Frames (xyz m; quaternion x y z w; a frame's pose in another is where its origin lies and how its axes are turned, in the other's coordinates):
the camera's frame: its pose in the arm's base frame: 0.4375 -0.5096 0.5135 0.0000 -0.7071 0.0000 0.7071
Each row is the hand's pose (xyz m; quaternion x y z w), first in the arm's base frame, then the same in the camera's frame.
Working: the arm's base frame: its pose in the camera's frame: -0.5135 0.5096 0.4375 0.0000 0.7071 0.0000 0.7071

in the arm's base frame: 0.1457 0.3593 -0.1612 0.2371 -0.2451 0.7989 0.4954
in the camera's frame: -0.6747 0.8689 0.2918 0.7326 0.1770 0.3973 0.5236
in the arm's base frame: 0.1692 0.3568 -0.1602 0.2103 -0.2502 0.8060 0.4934
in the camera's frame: -0.6737 0.8664 0.2683 0.7187 0.1720 0.4212 0.5258
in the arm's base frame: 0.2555 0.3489 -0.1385 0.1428 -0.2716 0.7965 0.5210
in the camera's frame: -0.6520 0.8585 0.1820 0.6642 0.1764 0.4622 0.5604
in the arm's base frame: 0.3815 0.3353 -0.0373 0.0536 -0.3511 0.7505 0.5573
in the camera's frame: -0.5508 0.8449 0.0560 0.5686 0.1458 0.4928 0.6423
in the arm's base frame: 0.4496 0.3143 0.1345 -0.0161 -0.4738 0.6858 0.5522
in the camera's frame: -0.3790 0.8239 -0.0121 0.4736 0.0554 0.4963 0.7255
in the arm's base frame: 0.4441 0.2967 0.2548 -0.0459 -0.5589 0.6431 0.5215
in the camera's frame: -0.2587 0.8063 -0.0066 0.4223 -0.0264 0.4872 0.7640
